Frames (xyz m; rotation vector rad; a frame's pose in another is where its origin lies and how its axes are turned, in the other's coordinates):
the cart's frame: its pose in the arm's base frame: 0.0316 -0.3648 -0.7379 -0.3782 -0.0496 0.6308
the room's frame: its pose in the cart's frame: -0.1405 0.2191 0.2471 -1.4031 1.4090 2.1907
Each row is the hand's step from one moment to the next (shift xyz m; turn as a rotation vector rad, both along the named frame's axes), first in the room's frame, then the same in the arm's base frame.
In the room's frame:
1: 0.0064 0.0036 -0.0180 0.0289 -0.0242 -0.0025
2: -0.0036 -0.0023 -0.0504 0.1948 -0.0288 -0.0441
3: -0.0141 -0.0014 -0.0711 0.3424 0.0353 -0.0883
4: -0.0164 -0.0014 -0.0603 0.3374 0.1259 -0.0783
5: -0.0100 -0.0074 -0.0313 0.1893 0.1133 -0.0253
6: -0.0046 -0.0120 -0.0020 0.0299 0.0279 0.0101
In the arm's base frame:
1: 0.0154 -0.0118 0.0018 0.0050 -0.0110 -0.0358
2: 0.0492 -0.0090 0.0075 0.0240 -0.1528 -0.1296
3: 0.0701 -0.0065 0.0173 0.0295 -0.3173 -0.1572
4: 0.0601 -0.0018 0.0171 -0.0035 -0.3590 -0.0831
5: 0.0332 0.0038 0.0044 -0.0311 -0.2194 -0.0151
6: 0.0057 0.0096 -0.0067 -0.0210 -0.0363 0.0036

